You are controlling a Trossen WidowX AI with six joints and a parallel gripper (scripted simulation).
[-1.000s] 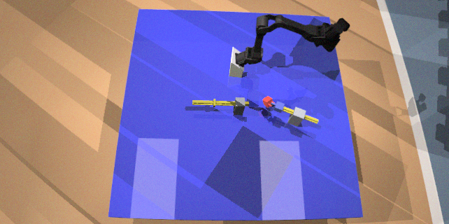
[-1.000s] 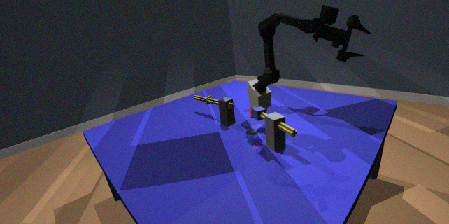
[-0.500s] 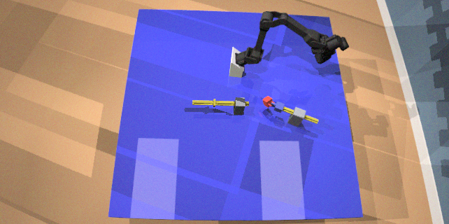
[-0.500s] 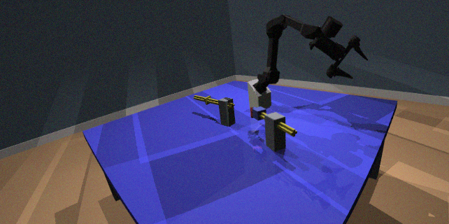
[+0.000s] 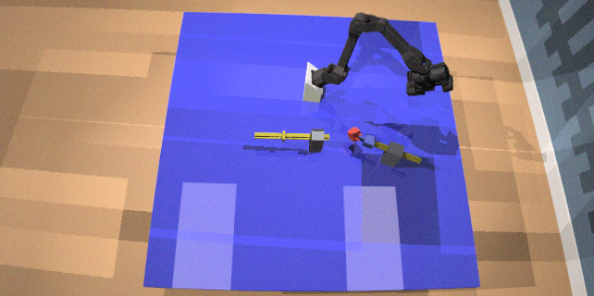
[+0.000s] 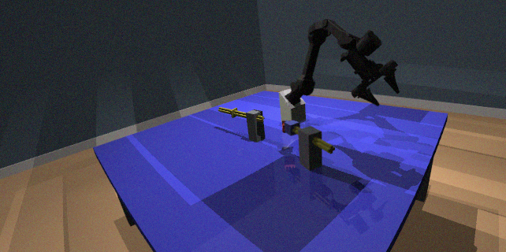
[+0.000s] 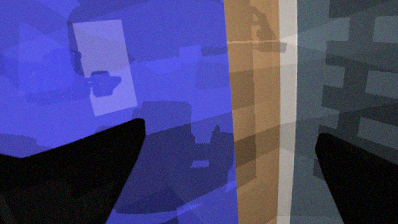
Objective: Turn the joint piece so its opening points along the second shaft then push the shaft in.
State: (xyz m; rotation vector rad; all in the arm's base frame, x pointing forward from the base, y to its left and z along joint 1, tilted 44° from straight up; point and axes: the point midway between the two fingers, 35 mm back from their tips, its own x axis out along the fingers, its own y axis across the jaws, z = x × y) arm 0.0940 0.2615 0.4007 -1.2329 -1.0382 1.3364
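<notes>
My gripper tip is 14 cm short of the red square joint piece, 34 cm to the left of it and 11 cm above it.
</notes>
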